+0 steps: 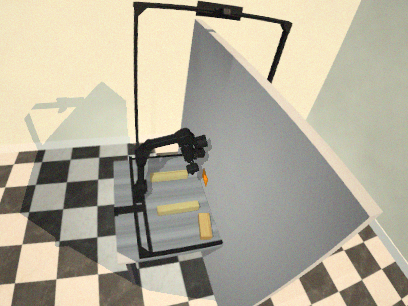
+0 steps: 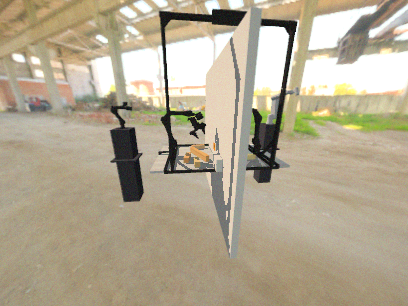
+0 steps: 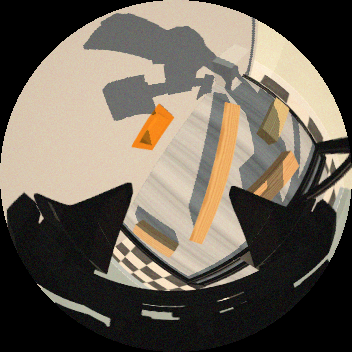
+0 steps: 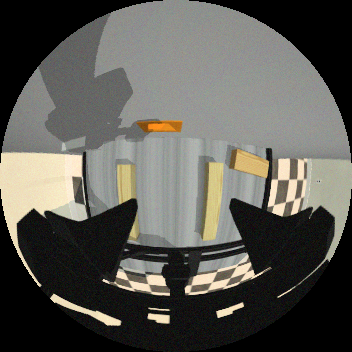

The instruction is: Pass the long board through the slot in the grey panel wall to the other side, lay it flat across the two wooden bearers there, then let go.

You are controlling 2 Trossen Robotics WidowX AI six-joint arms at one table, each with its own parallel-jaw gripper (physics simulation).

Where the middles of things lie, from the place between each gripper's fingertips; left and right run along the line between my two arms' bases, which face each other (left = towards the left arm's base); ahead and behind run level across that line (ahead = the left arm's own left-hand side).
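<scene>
With the orange-framed slot [image 3: 158,120], my left hand is 100 mm above it, 150 mm to the left of it and 20 mm past it.
My right hand is 15 cm above the orange-framed slot, and it's also 15 cm to the right of the slot and 4 cm past it.
</scene>
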